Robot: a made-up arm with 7 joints. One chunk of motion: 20 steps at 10 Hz.
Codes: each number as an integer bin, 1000 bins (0 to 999) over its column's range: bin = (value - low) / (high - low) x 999, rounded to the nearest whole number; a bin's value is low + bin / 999 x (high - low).
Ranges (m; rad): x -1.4..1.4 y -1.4..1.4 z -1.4..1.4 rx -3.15..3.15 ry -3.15..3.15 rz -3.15..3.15
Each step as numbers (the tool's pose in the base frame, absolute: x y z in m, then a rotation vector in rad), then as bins.
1 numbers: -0.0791 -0.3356 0.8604 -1.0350 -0.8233 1.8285
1 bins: 471 380 806 335 369 789
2 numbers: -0.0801 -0.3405 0.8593 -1.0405 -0.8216 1.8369
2 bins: 471 378 806 335 369 791
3 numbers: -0.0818 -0.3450 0.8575 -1.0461 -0.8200 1.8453
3 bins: 470 376 805 334 369 792
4 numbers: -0.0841 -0.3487 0.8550 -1.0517 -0.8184 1.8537
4 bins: 469 375 805 333 370 793
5 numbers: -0.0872 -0.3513 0.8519 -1.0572 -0.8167 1.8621
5 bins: 468 374 803 332 370 795
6 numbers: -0.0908 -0.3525 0.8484 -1.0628 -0.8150 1.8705
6 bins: 467 374 802 331 370 796
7 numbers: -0.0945 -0.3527 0.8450 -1.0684 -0.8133 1.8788
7 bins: 466 374 801 330 371 797
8 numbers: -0.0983 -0.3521 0.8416 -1.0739 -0.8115 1.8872
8 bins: 464 374 800 329 371 799
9 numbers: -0.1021 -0.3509 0.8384 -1.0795 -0.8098 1.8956
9 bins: 463 374 799 328 371 800
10 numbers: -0.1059 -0.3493 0.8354 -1.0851 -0.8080 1.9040
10 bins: 462 375 798 327 371 801
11 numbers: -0.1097 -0.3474 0.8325 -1.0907 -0.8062 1.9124
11 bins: 460 376 797 327 372 803
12 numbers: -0.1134 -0.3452 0.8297 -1.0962 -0.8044 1.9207
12 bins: 459 376 796 326 372 804
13 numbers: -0.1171 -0.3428 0.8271 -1.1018 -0.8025 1.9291
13 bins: 458 377 795 325 372 805
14 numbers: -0.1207 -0.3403 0.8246 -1.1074 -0.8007 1.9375
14 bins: 456 378 794 324 373 807
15 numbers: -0.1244 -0.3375 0.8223 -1.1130 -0.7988 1.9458
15 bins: 455 379 793 323 373 808
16 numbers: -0.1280 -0.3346 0.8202 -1.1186 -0.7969 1.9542
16 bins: 454 380 792 322 373 809
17 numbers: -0.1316 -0.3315 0.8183 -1.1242 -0.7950 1.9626
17 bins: 453 381 791 321 373 811
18 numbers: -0.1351 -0.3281 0.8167 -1.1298 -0.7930 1.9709
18 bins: 451 382 791 320 374 812
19 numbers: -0.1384 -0.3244 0.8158 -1.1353 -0.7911 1.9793
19 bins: 450 384 791 319 374 813
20 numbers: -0.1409 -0.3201 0.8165 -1.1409 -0.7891 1.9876
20 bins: 449 385 791 319 374 815
